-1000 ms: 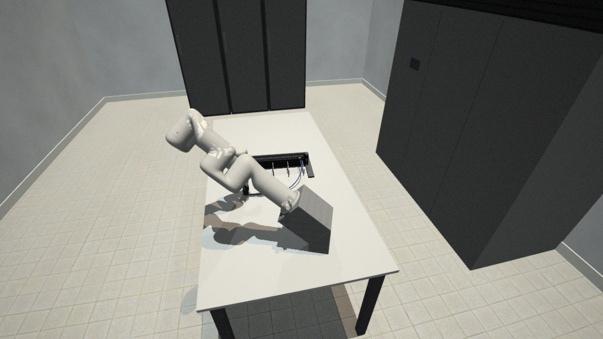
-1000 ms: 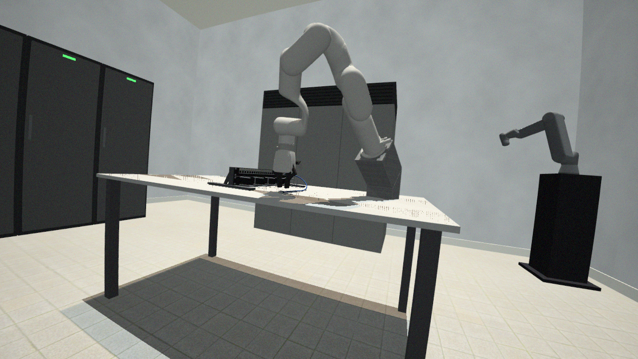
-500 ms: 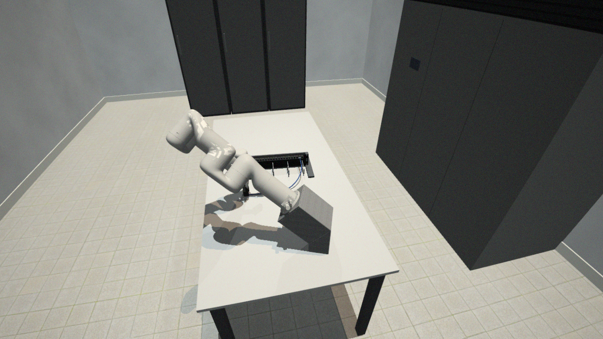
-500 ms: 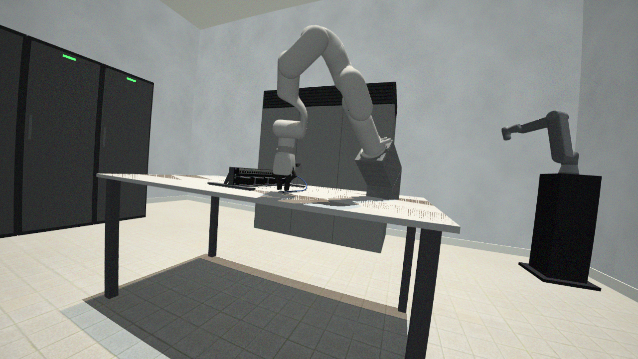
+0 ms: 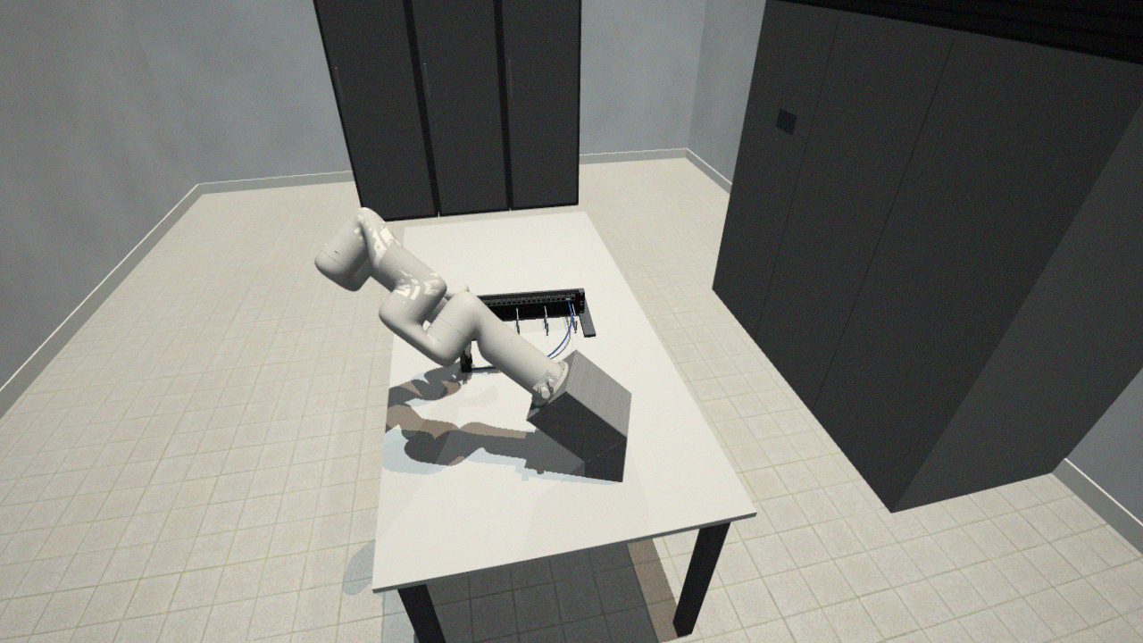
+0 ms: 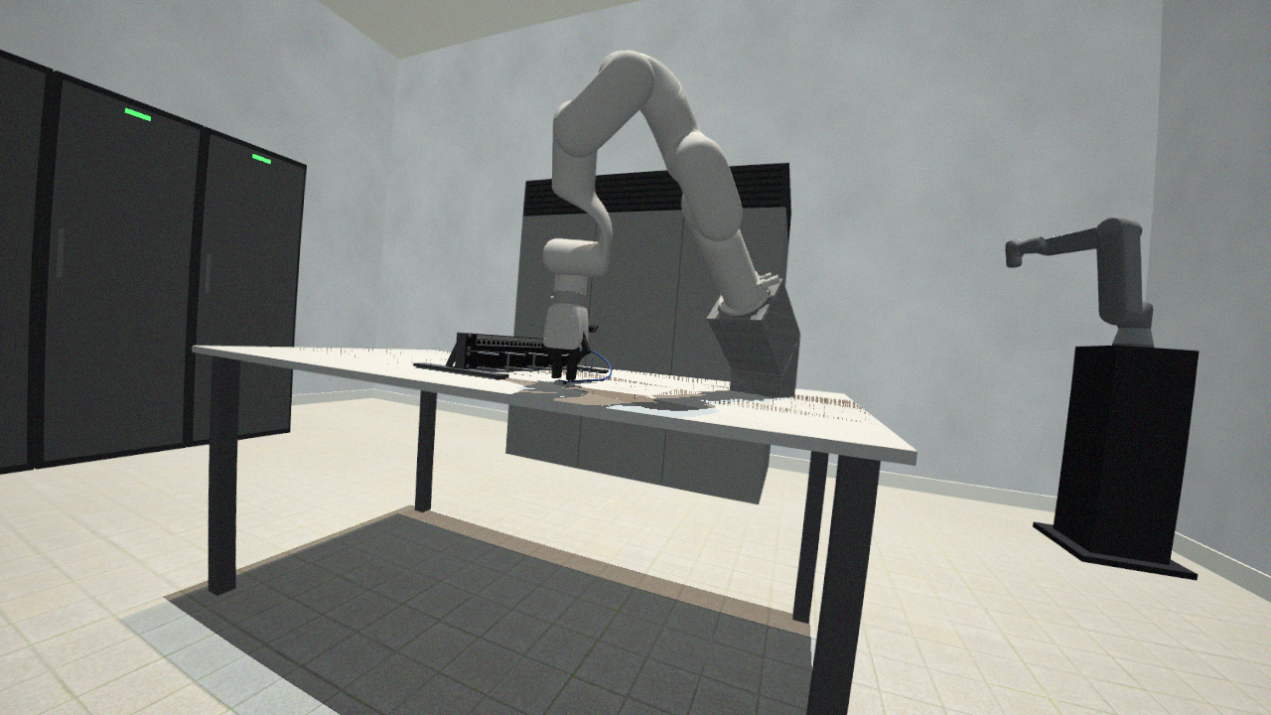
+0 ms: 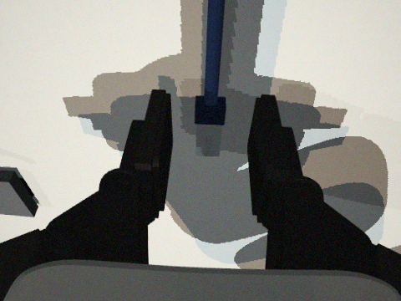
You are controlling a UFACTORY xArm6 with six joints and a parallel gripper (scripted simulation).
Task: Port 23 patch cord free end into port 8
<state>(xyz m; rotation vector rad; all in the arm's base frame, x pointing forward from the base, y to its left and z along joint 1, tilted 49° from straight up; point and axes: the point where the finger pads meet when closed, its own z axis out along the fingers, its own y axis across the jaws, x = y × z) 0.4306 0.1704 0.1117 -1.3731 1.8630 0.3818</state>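
Now: hand 20 mm to the right of the patch cord plug and 30 mm above it.
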